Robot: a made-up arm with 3 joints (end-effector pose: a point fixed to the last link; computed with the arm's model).
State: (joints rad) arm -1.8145 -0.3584 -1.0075
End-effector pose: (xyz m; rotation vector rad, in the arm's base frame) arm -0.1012 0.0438 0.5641 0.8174 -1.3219 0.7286
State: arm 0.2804 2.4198 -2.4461
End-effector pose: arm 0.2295 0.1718 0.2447 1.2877 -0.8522 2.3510
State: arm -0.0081 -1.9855 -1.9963
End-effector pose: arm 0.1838 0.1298 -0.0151 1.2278 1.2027 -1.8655
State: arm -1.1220 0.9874 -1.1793
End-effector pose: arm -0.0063 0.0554 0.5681 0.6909 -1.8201 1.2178
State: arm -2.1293 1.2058 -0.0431
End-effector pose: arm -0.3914 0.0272 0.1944 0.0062 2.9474 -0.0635
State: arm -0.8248 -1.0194 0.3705
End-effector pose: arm 0.3801 0.0468 0.4282 -0.3693 0.1924 0.0360
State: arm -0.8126 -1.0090 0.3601
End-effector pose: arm 0.3833 0.0462 0.4251 -0.3589 0.1943 0.0354
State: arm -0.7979 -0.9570 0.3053
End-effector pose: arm 0.3835 0.0428 0.4265 -0.3047 0.1579 0.0243
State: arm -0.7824 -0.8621 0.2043
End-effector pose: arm 0.3798 0.0372 0.4323 -0.2042 0.0794 0.0081
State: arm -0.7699 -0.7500 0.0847
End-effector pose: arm 0.3735 0.0316 0.4398 -0.0847 -0.0199 -0.0008
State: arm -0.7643 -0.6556 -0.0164
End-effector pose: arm 0.3664 0.0280 0.4466 0.0164 -0.1087 0.0009
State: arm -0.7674 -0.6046 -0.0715
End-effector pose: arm 0.3605 0.0264 0.4520 0.0713 -0.1627 0.0058
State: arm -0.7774 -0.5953 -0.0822
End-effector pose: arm 0.3560 0.0261 0.4563 0.0820 -0.1820 0.0075
